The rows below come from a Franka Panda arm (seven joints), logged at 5 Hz.
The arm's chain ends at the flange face. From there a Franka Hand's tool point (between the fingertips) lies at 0.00 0.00 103.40 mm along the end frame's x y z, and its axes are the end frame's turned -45 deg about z.
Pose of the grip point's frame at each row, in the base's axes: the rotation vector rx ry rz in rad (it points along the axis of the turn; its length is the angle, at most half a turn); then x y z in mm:
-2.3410 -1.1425 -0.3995 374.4 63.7 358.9
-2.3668 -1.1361 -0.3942 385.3 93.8 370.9
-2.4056 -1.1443 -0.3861 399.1 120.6 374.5
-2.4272 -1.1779 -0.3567 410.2 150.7 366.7
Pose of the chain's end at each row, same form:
-2.5513 -0.1567 -0.1062 370.0 6.4 444.9
-2.5723 -0.1412 -0.1098 380.2 38.3 458.0
-2.6103 -0.1340 -0.1187 393.0 68.4 463.6
-2.6465 -0.1566 -0.1056 405.3 101.9 457.7

